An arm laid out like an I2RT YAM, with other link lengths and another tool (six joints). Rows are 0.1 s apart.
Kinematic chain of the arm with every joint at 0, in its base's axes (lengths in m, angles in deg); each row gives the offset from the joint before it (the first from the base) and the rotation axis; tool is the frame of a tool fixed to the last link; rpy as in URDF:
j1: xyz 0 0 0.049 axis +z
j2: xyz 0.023 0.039 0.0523 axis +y
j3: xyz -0.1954 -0.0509 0 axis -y
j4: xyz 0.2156 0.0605 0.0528 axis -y
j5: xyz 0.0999 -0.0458 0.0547 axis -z
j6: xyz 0.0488 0 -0.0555 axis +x
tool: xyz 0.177 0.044 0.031 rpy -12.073 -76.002 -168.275
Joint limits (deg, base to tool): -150..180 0..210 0..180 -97..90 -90..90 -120..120
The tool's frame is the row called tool.
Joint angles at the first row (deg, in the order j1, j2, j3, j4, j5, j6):
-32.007, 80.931, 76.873, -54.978, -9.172, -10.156
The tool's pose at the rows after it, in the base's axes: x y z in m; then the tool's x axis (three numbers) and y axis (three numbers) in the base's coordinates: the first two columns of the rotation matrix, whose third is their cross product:
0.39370, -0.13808, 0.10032, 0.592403, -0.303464, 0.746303, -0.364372, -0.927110, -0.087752
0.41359, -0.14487, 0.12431, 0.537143, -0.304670, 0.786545, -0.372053, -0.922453, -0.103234
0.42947, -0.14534, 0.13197, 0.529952, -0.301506, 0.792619, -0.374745, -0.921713, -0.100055
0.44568, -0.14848, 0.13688, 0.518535, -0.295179, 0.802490, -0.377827, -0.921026, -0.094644
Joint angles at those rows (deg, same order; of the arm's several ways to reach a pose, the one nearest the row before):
-31.642, 82.513, 82.561, -56.160, -9.897, -8.485
-31.098, 84.327, 86.557, -54.463, -10.289, -6.430
-29.392, 87.988, 91.452, -54.883, -9.021, -4.963
-28.168, 91.480, 95.316, -54.168, -7.920, -3.924

